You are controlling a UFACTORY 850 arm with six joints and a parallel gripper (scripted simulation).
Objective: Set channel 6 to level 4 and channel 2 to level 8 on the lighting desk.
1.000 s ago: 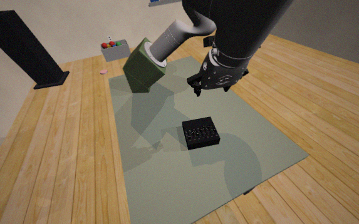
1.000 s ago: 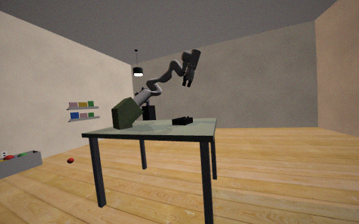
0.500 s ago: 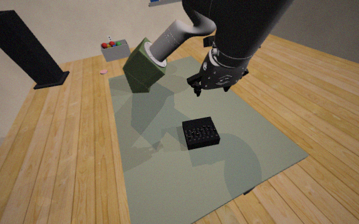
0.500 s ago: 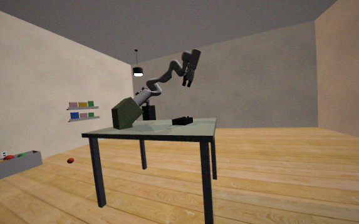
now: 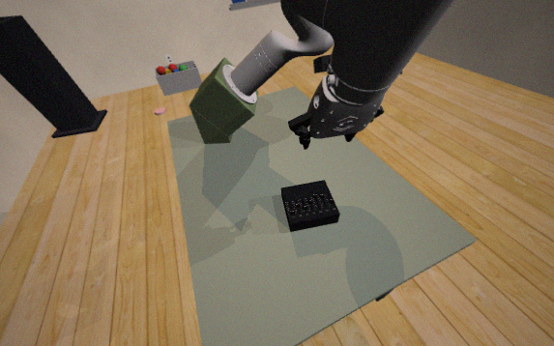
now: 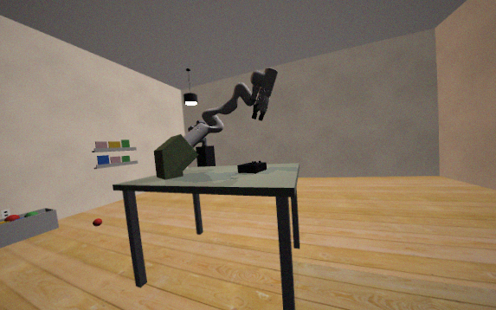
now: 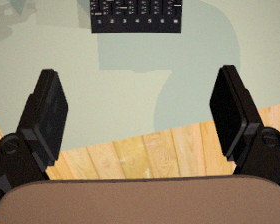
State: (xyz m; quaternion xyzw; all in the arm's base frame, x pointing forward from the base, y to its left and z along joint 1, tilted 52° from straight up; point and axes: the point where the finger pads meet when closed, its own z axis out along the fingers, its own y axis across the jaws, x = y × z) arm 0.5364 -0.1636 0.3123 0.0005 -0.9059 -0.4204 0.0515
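Now: the channel 1 cap 4 cm behind my hand, 7 cm to the right of it and 30 cm below it. Also, from my hand: channel 2 cap (6 cm behind, 4 cm to the right, 30 cm below); then channel 3 cap (4 cm behind, 2 cm to the right, 30 cm below); then channel 4 cap (6 cm behind, 30 cm below).
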